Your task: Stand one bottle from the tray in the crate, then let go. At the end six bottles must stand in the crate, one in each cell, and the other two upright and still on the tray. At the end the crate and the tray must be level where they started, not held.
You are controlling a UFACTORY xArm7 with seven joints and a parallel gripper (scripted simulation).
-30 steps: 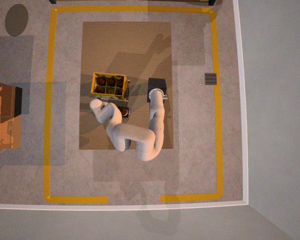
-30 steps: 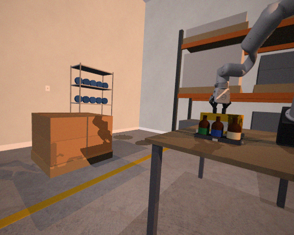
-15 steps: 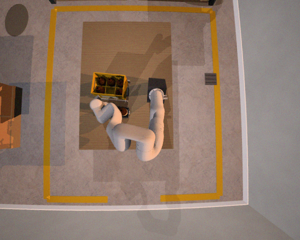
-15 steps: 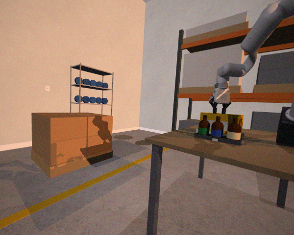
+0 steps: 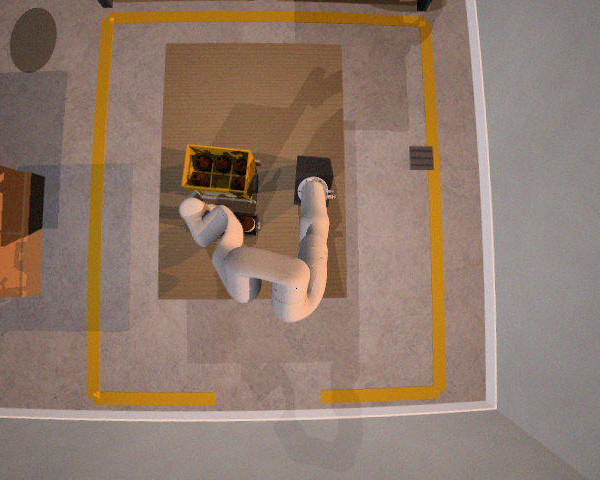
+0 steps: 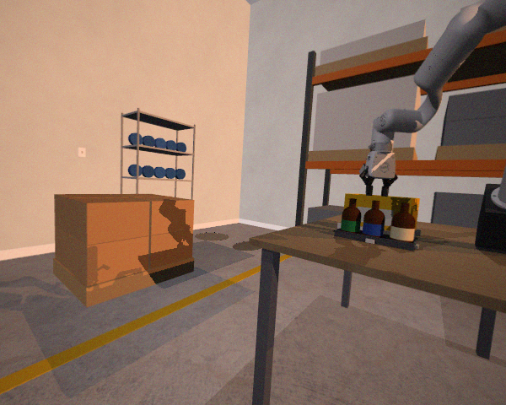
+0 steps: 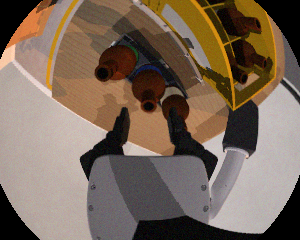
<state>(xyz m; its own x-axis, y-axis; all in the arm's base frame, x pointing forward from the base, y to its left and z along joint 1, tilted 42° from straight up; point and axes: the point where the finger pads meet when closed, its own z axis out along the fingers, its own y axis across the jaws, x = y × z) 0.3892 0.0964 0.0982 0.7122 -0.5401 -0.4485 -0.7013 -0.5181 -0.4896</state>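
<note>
Right now the dark tray is 18 cm below my hand. From my hand the other things lie so: yellow crate (23 cm to the right, 11 cm below, 2 cm ahead).
</note>
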